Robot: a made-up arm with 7 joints. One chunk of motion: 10 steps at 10 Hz.
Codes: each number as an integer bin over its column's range. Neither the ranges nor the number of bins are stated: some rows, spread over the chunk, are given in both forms.
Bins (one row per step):
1: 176 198 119 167 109 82
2: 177 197 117 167 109 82
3: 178 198 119 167 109 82
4: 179 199 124 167 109 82
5: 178 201 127 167 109 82
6: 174 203 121 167 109 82
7: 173 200 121 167 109 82
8: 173 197 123 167 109 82
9: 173 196 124 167 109 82
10: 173 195 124 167 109 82
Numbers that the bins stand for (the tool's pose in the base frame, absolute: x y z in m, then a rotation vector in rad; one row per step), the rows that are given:
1: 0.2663 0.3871 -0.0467 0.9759 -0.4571 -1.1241
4: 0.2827 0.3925 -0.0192 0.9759 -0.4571 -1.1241
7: 0.2498 0.3980 -0.0357 0.9759 -0.4571 -1.1241
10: 0.2498 0.3706 -0.0192 0.9759 -0.4571 -1.1241
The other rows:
2: 0.2718 0.3816 -0.0576 0.9759 -0.4571 -1.1241
3: 0.2773 0.3871 -0.0467 0.9759 -0.4571 -1.1241
5: 0.2773 0.4035 -0.0027 0.9759 -0.4571 -1.1241
6: 0.2553 0.4145 -0.0357 0.9759 -0.4571 -1.1241
8: 0.2498 0.3816 -0.0247 0.9759 -0.4571 -1.1241
9: 0.2498 0.3761 -0.0192 0.9759 -0.4571 -1.1241

